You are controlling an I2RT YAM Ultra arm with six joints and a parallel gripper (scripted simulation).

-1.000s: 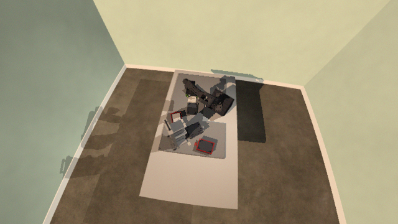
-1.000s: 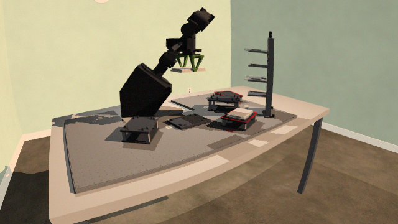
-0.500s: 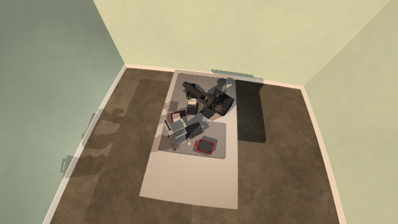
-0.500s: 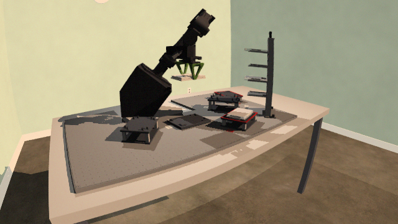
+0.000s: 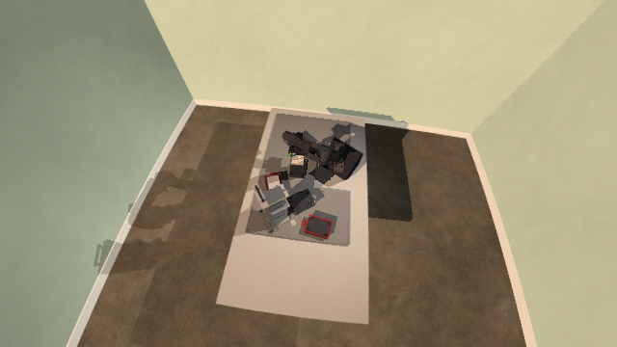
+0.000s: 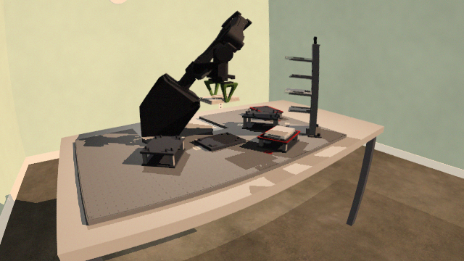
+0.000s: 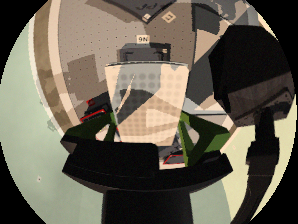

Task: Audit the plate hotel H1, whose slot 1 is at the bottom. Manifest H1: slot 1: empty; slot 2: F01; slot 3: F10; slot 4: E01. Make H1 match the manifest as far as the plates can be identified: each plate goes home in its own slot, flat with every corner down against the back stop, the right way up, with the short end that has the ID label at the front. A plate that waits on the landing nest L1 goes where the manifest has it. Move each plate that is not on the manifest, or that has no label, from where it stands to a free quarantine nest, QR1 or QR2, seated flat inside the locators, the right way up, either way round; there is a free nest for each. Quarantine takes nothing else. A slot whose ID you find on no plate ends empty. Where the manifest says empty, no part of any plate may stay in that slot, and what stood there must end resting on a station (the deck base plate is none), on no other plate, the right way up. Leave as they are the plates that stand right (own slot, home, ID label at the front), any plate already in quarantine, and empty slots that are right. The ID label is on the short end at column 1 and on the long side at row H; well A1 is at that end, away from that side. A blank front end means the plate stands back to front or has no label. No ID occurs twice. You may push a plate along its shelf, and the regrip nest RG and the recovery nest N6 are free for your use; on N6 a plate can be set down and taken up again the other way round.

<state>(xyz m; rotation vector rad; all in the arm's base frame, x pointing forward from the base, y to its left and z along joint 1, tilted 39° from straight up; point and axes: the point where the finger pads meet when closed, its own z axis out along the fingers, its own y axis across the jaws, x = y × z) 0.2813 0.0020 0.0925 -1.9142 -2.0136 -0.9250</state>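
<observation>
Right now the dark N6 nest is 17 cm below my hand. Also, from my hand: hotel post (44 cm to the left, 9 cm ahead, 3 cm above); N6 tag (17 cm below, 11 cm to the right, 2 cm ahead); L1 tag (19 cm to the right, 17 cm below, 4 cm behind).
</observation>
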